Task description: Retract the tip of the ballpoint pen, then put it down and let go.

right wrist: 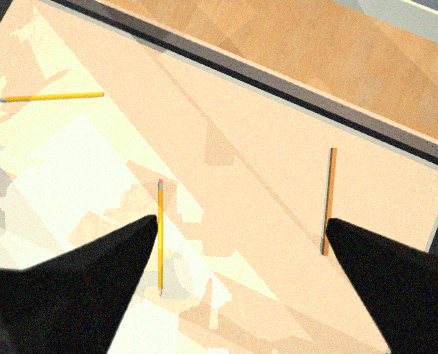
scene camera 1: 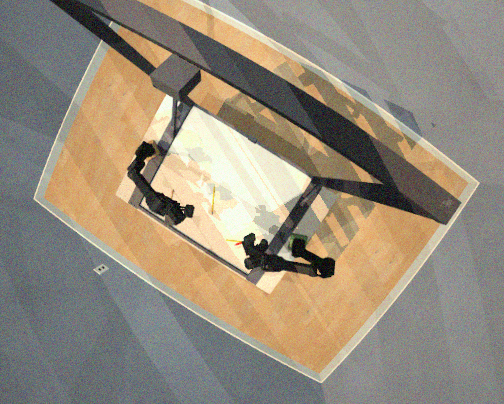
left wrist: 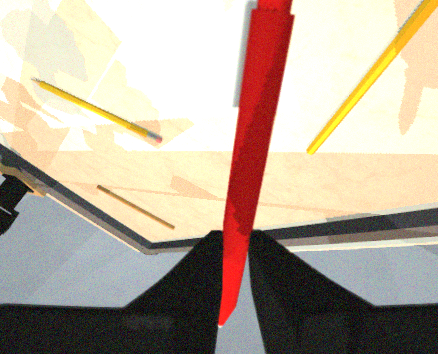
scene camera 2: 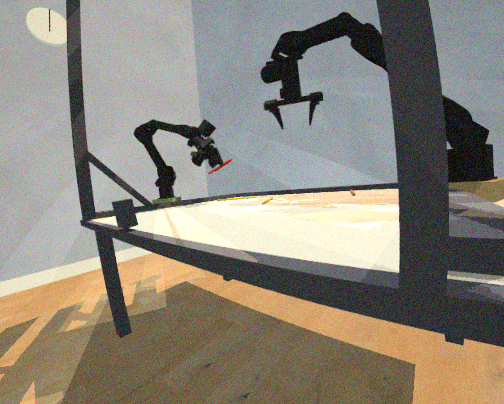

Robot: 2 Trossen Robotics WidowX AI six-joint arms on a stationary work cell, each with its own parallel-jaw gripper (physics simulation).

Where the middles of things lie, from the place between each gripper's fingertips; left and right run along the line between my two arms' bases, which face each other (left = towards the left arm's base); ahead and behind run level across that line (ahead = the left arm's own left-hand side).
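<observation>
Red ballpoint pen (left wrist: 265,39): 20 mm behind my right hand, 370 mm to the left of it, 90 mm below it. My left gripper: 10 mm past the red ballpoint pen, 10 mm to the right of it, 10 mm above it.
</observation>
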